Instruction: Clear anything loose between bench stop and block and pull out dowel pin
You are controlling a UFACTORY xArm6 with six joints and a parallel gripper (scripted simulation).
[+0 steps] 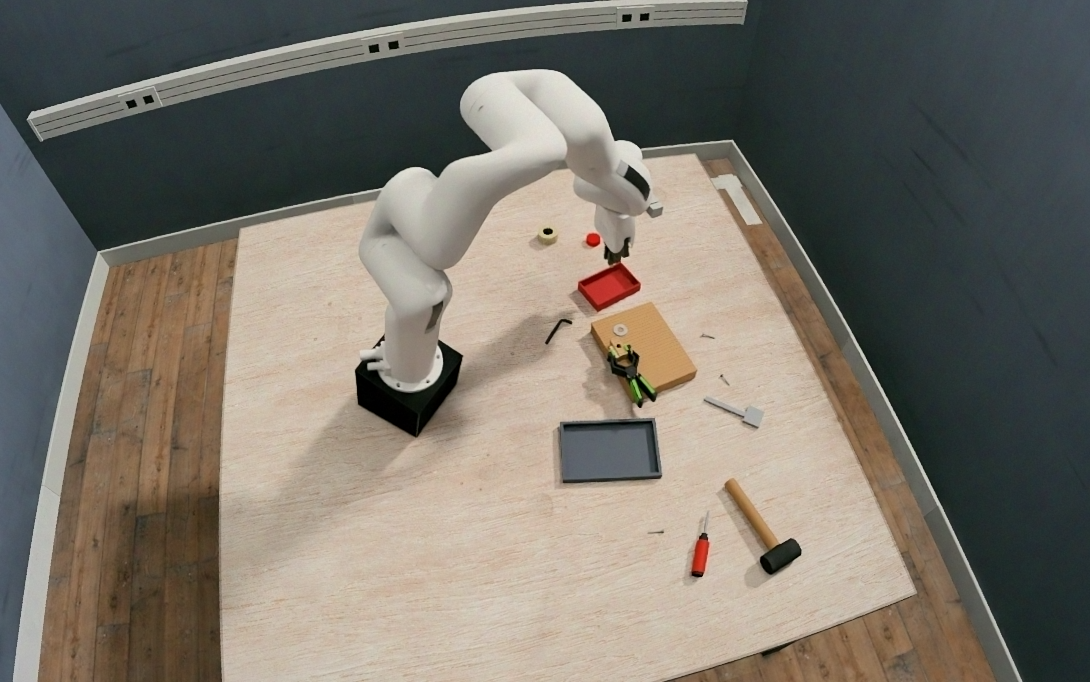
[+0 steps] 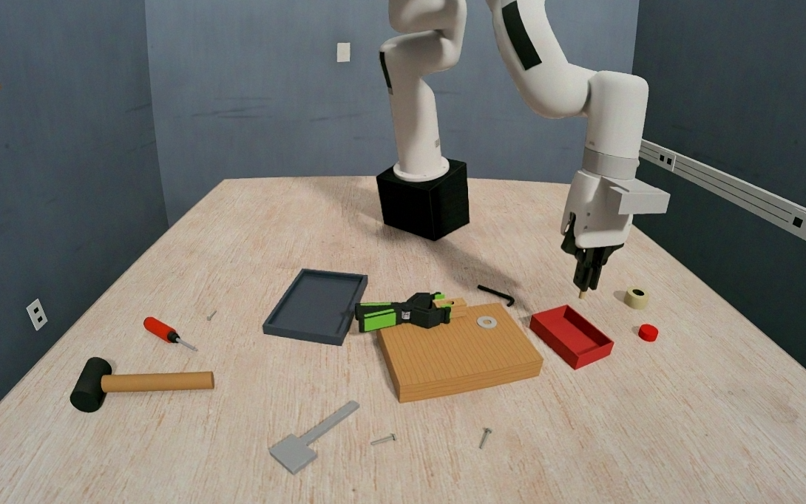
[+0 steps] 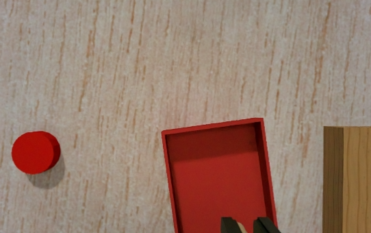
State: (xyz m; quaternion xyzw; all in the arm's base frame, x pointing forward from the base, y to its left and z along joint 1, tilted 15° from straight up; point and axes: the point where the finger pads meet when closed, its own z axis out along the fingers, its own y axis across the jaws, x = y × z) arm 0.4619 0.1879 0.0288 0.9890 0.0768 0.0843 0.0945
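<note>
My gripper is now 11 cm above the red tray. From my hand the other things lie so: dowel pin: 2 cm below; red cap: 16 cm to the left, 11 cm below, 1 cm ahead; washer: 14 cm to the right, 9 cm below, 2 cm behind.
</note>
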